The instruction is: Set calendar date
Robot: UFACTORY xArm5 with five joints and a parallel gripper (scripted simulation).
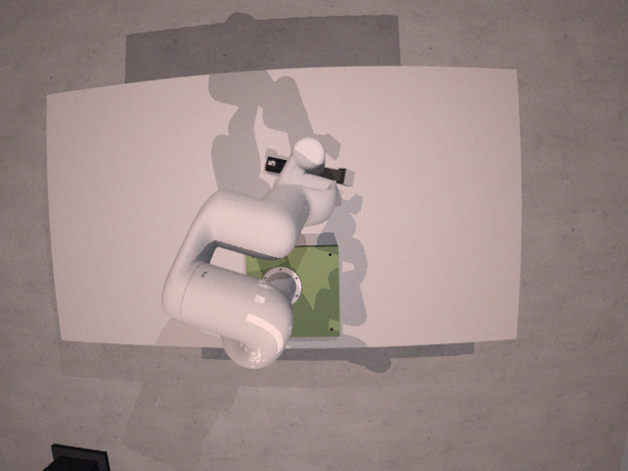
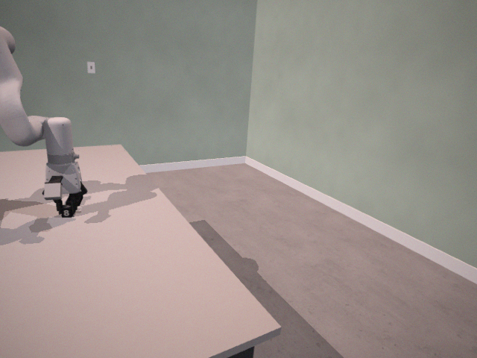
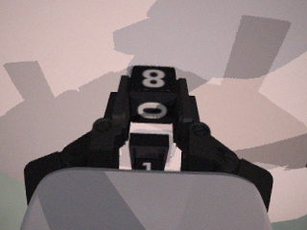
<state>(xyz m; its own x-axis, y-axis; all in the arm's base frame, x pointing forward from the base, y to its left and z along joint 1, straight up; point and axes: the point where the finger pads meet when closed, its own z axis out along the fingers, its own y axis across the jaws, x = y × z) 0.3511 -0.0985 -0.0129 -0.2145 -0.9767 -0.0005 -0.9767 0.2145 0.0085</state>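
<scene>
Now: the black cube 10 mm below my hand. From my hand the other things lie so: black calendar tray 20 mm ahead, 110 mm to the left, 20 mm below.
</scene>
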